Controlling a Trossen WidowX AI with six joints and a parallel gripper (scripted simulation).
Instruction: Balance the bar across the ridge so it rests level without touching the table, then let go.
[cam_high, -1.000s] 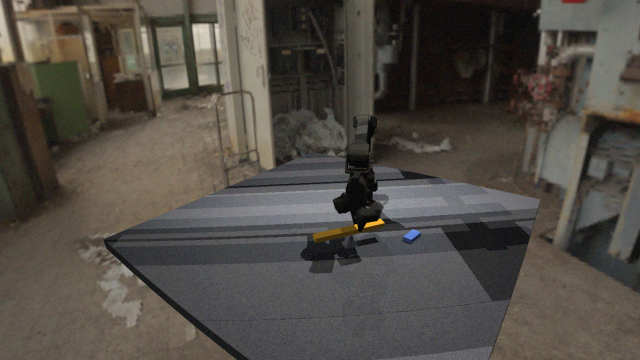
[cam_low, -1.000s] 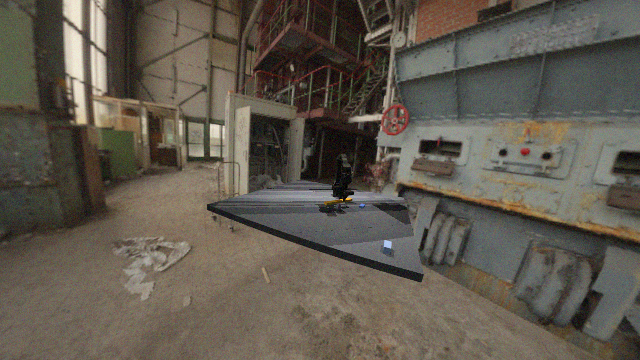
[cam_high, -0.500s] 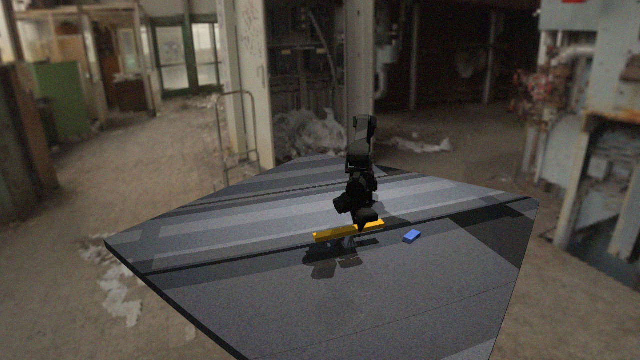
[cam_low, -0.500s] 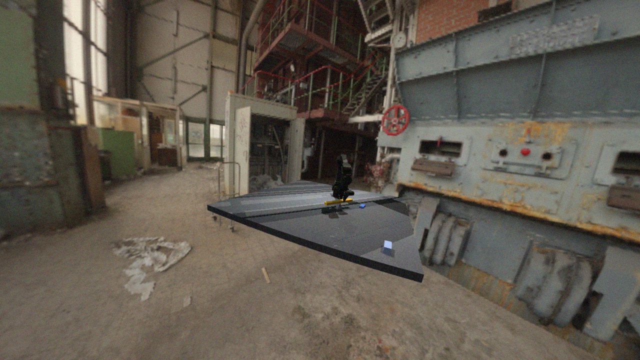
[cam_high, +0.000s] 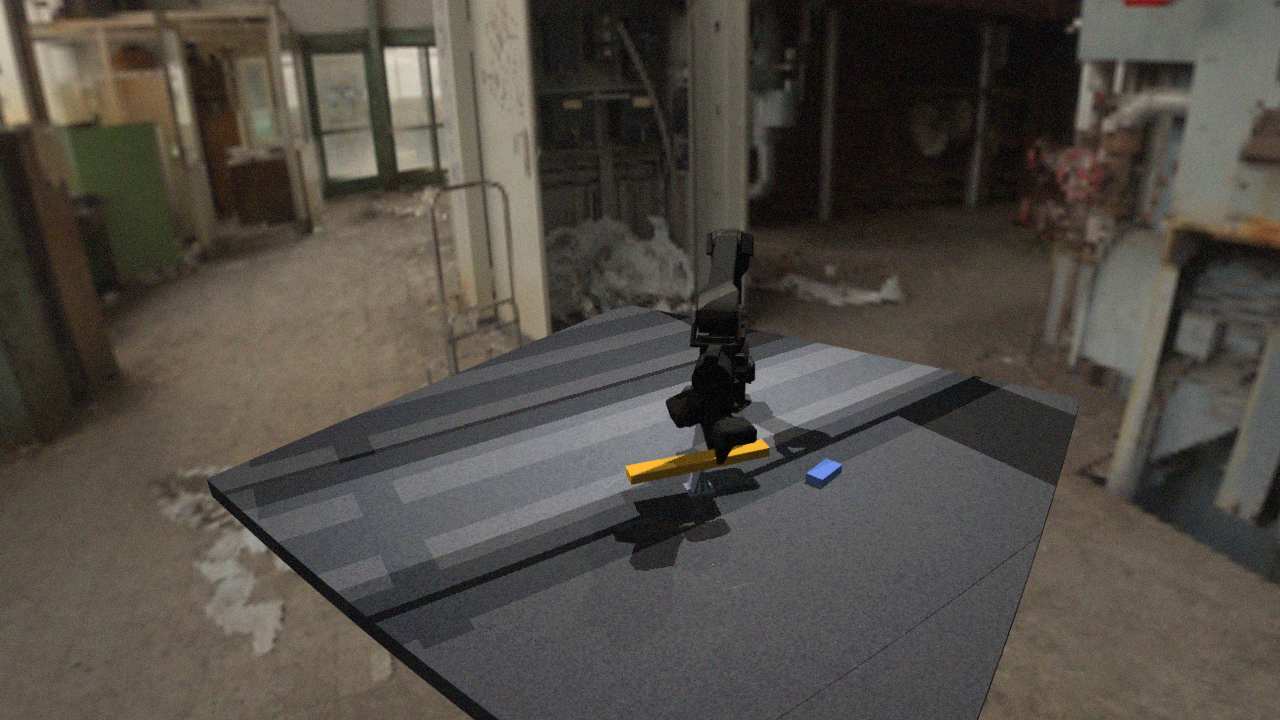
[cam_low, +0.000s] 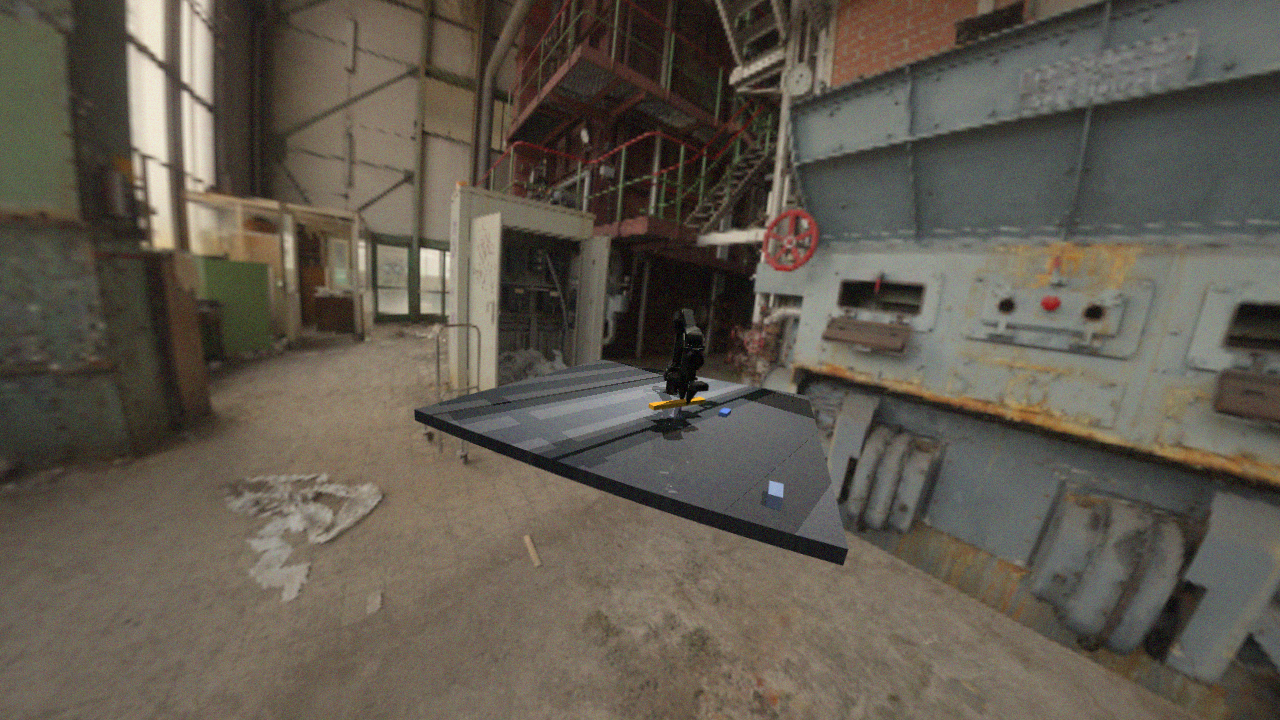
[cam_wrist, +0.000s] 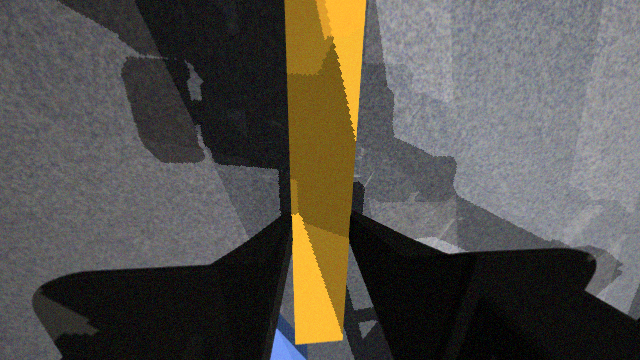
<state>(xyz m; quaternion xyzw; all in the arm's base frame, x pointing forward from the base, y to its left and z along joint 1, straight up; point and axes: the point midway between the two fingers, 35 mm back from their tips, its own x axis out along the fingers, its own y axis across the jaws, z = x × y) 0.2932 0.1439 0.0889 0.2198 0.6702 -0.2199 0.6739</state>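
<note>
Right now the bar is 2 cm to the right of my gripper tip and 2 cm ahead of it. Round my gripper tip: light blue cube (45 cm ahead, 36 cm to the left, 4 cm below); flat blue block (14 cm to the left, 13 cm behind, 5 cm below).
</note>
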